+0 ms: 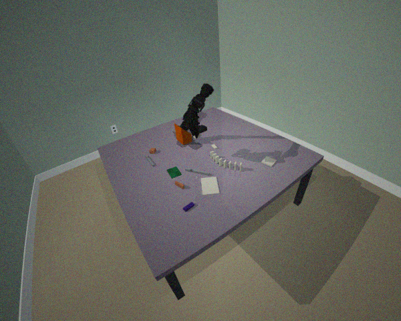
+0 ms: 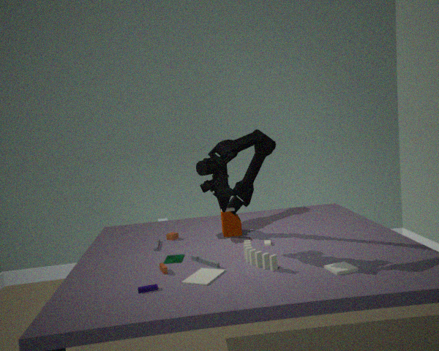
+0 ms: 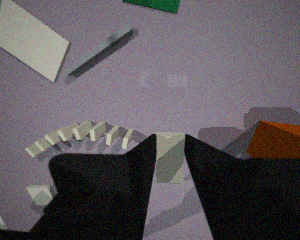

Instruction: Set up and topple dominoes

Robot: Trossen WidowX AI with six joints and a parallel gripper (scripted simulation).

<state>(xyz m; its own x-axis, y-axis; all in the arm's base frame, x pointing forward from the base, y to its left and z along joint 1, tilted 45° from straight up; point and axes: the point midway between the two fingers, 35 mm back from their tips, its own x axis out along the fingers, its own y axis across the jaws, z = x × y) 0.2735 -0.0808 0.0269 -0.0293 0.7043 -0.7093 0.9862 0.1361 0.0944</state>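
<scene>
Now: gripper tip 5 cm short of the green tile, 21 cm to the left of it and 16 cm above it. Also, from my gripper tip: grey rod 15 cm ahead, 9 cm to the right, 15 cm below; then cream card 29 cm ahead, 9 cm to the right, 16 cm below; then grey bar 17 cm behind, 30 cm to the right, 15 cm below.
</scene>
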